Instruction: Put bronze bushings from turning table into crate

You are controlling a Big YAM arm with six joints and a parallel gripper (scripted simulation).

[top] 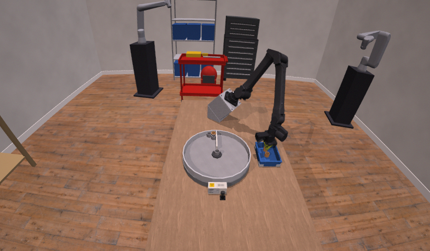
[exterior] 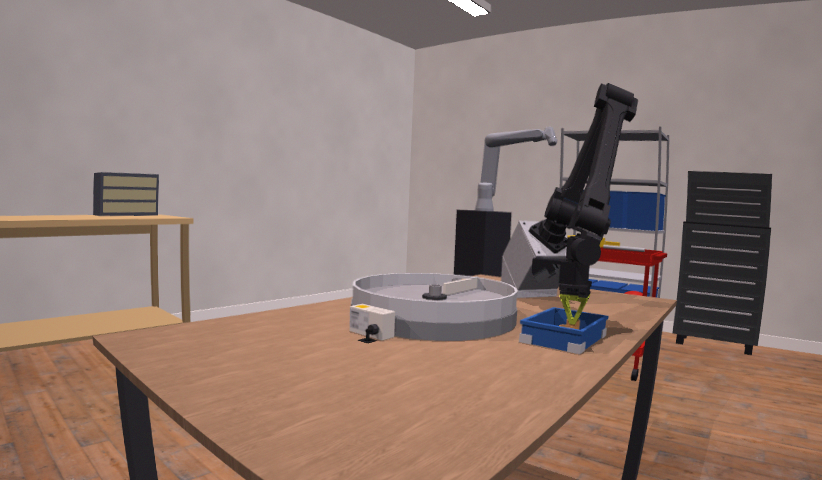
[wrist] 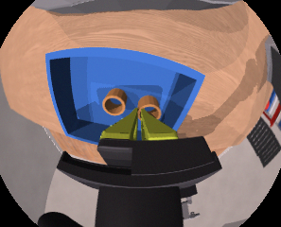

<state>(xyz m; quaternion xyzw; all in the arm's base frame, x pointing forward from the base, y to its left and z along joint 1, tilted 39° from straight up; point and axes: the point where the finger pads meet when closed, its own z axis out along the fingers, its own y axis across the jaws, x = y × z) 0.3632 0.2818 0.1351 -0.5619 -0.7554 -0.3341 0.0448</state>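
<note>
Now: hand 40 mm short of the crate, 10 mm to the right of it and 10 mm above it. The rest, counted from my hand: turning table (150 mm ahead, 330 mm to the right, 20 mm above).
</note>
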